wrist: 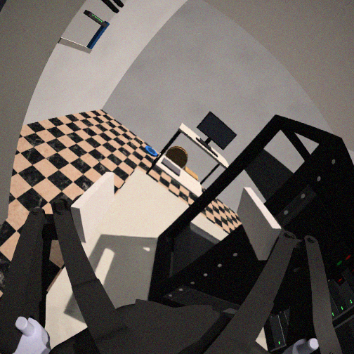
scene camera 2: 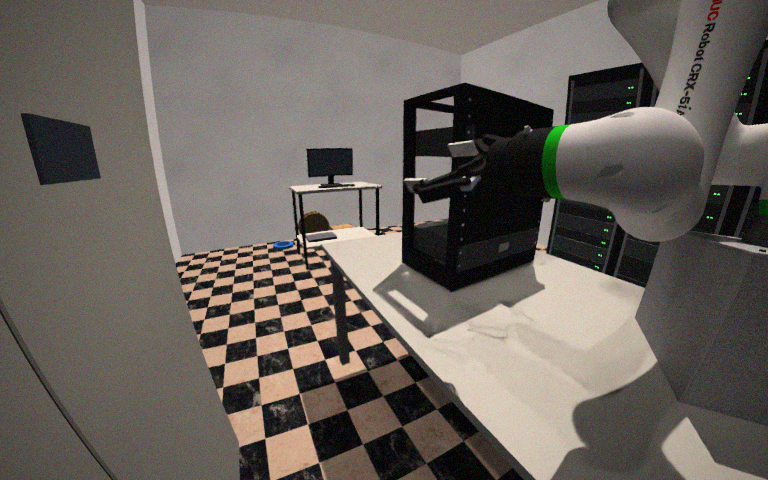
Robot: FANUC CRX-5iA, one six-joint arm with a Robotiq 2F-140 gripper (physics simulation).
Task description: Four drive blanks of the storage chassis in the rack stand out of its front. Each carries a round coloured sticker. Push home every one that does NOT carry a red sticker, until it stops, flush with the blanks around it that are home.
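Places are measured from the arm's base along level axes (x ahead, y left, z up), in centimetres.
Pixels of known places: gripper, fingertip midpoint: (scene camera 2: 430, 167).
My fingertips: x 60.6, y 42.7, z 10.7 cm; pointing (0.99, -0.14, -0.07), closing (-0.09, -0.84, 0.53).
Behind a point stands the place of what it marks.
The black open-frame rack (scene camera 2: 498, 217) {y 2.7, x 66.0, z -6.3 cm} (wrist: 161, 262) stands on the white table (scene camera 2: 464, 367) {y 45.1, x 45.0, z -29.4 cm} (wrist: 145, 200). A dark grey unit (scene camera 2: 487, 251) {y 6.6, x 66.4, z -17.8 cm} with a pale label shows low in the rack in the scene view. The gripper (scene camera 2: 440, 165) {y 42.7, x 60.6, z 10.7 cm} (wrist: 177, 215) is open, with nothing between its pale pads. In the scene view it appears in front of the rack's upper half; in the wrist view its right pad overlaps the rack frame. Small red and green marks show at the right edge of the wrist view, too small to identify. The drive blanks and their stickers cannot be made out in either view.
Tall server cabinets (scene camera 2: 600, 101) with green lights stand behind the arm. A desk (scene camera 2: 334, 187) (wrist: 192, 137) with a monitor (scene camera 2: 329, 162) (wrist: 216, 130) stands by the back wall. A blue ring-shaped object (scene camera 2: 283, 245) (wrist: 151, 151) lies on the checkered floor.
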